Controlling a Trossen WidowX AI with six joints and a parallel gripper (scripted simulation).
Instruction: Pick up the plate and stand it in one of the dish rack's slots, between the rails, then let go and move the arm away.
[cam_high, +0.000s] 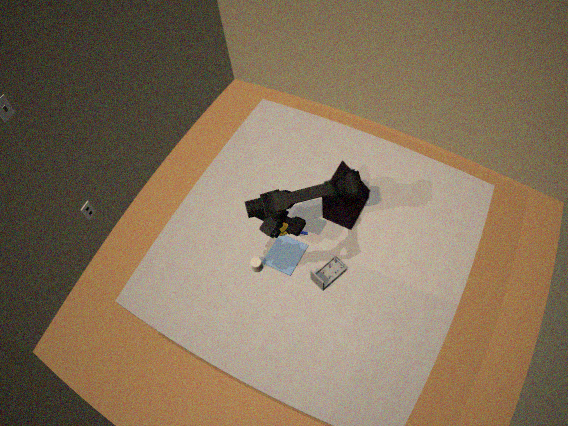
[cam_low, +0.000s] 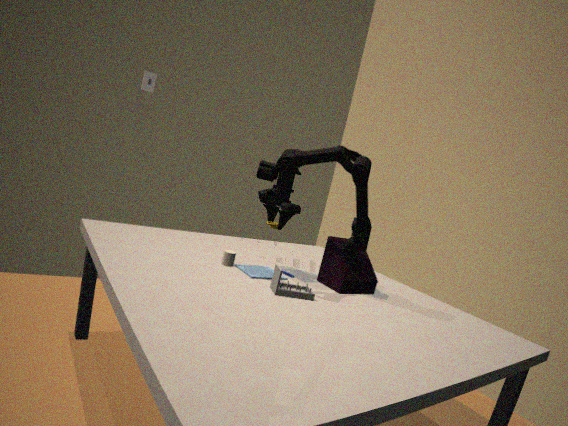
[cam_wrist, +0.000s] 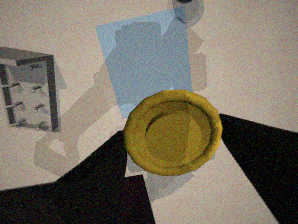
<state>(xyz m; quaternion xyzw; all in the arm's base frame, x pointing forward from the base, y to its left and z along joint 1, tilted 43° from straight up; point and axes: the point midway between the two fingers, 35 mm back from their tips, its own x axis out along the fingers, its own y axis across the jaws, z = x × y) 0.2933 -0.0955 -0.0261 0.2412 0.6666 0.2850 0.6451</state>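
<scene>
The grey dish rack lies 21 cm to the left of my gripper tip and 15 cm below it. Round my gripper tip: white cup (12 cm ahead, 6 cm to the right, 15 cm below); blue spoon (9 cm behind, 1 cm to the right, 17 cm below); yellow plate (1 cm above).
</scene>
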